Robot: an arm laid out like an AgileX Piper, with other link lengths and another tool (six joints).
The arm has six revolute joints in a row. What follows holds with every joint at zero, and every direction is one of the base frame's. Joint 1 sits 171.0 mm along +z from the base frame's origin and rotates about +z. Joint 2 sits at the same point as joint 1 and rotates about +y. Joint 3 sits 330.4 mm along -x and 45.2 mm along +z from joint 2 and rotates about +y. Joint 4 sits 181.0 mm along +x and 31.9 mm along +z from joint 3 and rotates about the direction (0.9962, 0, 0.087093). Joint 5 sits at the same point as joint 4 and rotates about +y. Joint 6 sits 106.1 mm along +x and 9.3 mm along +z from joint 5 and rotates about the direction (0.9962, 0, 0.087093). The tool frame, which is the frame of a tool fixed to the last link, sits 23.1 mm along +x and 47.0 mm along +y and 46.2 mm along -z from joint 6; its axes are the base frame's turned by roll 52.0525, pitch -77.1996 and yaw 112.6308 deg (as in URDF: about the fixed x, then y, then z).
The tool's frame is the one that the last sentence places.
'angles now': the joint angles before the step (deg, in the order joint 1, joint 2, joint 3, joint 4, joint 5, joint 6). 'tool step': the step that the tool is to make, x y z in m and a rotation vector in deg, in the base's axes. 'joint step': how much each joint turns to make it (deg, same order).
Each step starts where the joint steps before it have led.
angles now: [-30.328 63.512 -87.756 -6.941 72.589 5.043]
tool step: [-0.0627 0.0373 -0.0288 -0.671 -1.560 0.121]
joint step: [0.083 -14.018 12.324 0.177 0.017 0.073]
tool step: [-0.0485 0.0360 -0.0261 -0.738 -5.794 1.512]
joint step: [-0.073 -13.105 7.610 2.798 0.113 -0.066]
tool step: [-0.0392 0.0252 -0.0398 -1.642 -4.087 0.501]
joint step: [-0.011 -12.435 7.909 0.826 0.169 -0.006]
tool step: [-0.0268 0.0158 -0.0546 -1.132 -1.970 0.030]
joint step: [-0.008 -11.981 9.868 0.041 -0.160 -0.008]
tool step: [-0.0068 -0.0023 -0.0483 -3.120 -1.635 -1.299]
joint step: [0.017 -8.795 9.930 -2.272 -4.132 0.015]
